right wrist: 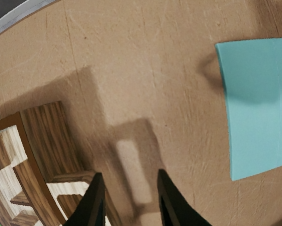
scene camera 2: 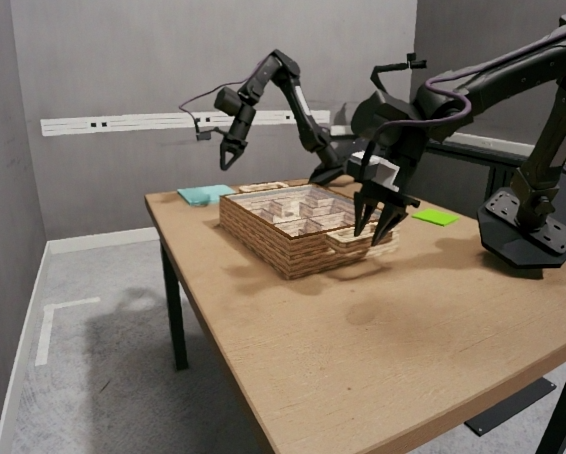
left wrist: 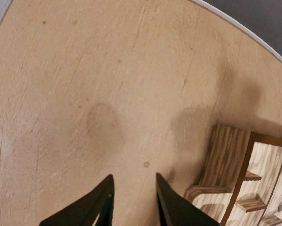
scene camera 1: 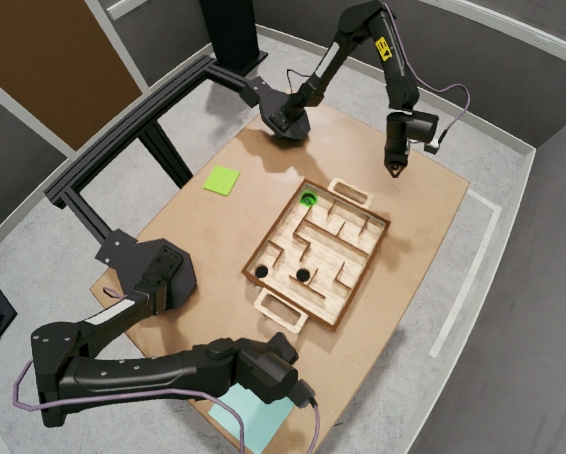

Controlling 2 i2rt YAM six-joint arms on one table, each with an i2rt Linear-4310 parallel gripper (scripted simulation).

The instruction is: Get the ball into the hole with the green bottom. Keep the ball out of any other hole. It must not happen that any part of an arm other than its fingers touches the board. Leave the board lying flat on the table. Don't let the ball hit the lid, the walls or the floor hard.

Scene:
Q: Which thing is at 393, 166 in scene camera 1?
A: The left gripper.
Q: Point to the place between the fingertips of the right gripper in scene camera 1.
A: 292, 360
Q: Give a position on a wooden maze board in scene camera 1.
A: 314, 257

